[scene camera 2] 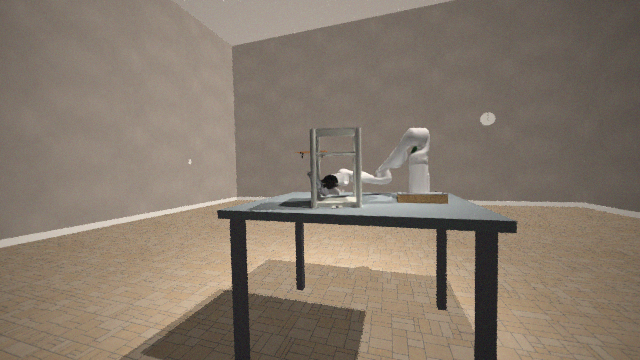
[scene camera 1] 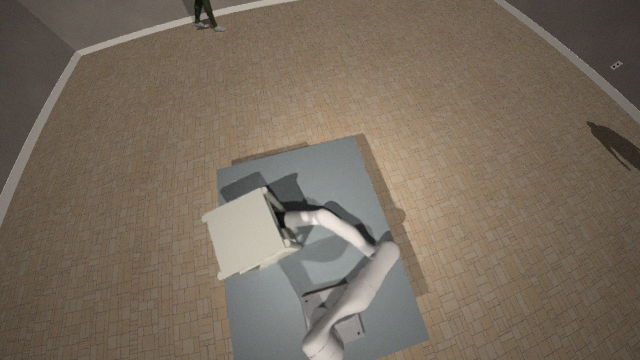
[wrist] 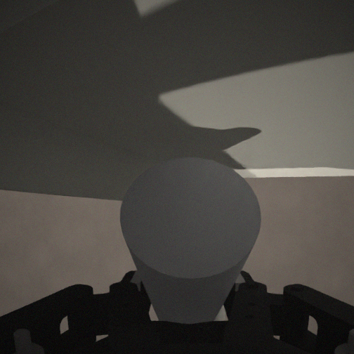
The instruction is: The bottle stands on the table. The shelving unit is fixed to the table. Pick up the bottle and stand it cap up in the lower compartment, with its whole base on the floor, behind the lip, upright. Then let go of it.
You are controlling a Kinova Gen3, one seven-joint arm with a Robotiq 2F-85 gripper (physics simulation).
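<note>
Shelving unit [scene camera 1: 246,235], also [wrist: 99,99]. Gripper [wrist: 186,279].
</note>
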